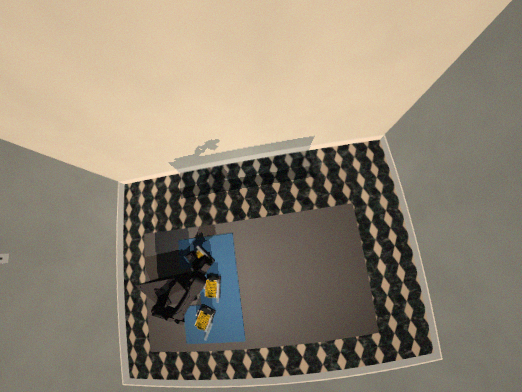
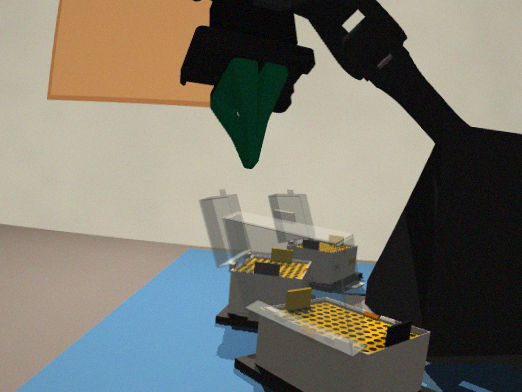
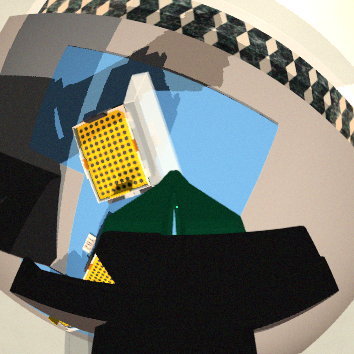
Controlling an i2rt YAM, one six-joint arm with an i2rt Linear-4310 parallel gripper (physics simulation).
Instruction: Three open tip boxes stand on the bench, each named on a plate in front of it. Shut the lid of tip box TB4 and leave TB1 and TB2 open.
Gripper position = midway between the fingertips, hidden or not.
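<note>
My gripper point(image 2: 251, 165) is visible to me, and I see my gripper again at point(image 3: 173, 177). There is a clear lid point(image 2: 304, 279), then a clear lid point(image 2: 298, 203) and a clear lid point(image 2: 214, 208) as well. I can see a blue mat point(image 2: 167, 328), and I find the blue mat point(image 1: 228, 326) again, as I do the blue mat point(image 3: 221, 145).
</note>
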